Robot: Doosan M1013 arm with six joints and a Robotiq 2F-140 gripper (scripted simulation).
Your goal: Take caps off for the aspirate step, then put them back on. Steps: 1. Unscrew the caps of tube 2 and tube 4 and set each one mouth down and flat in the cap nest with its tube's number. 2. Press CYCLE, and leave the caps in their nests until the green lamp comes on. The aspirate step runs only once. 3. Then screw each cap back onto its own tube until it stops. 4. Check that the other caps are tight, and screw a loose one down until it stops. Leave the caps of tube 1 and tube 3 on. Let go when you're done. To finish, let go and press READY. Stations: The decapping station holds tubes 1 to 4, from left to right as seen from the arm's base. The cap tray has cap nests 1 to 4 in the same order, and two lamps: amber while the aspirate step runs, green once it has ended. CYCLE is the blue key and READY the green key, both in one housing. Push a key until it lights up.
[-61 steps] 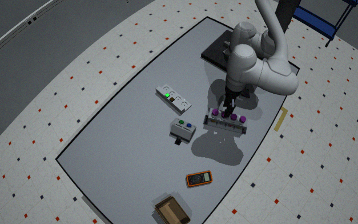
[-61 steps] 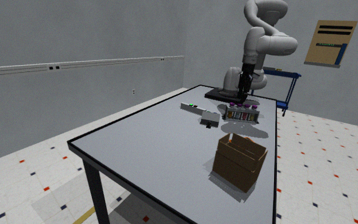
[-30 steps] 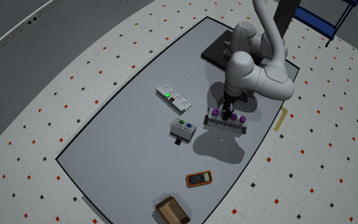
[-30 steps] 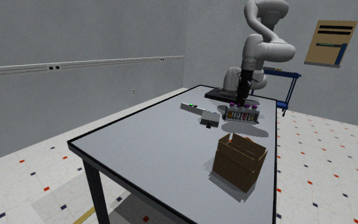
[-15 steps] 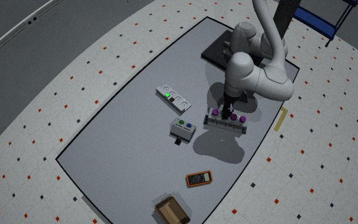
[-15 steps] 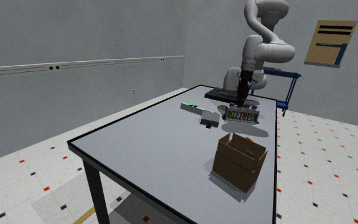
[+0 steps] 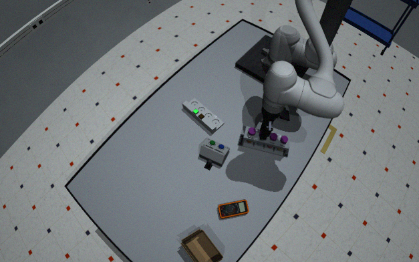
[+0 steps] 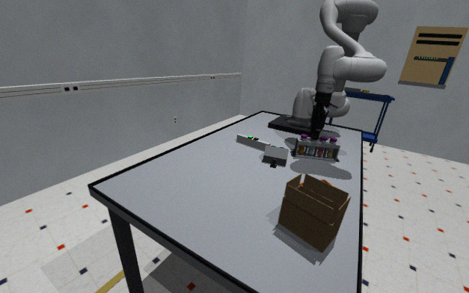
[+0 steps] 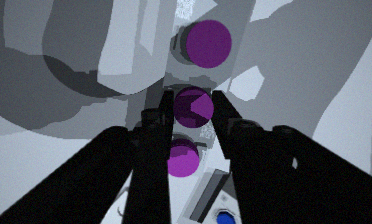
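My hand is 30 mm above the purple cap. Round my hand: green key 160 mm to the right, 160 mm ahead, 70 mm below; blue key 150 mm ahead, 120 mm to the right, 70 mm below; key housing 170 mm ahead, 140 mm to the right, 90 mm below.
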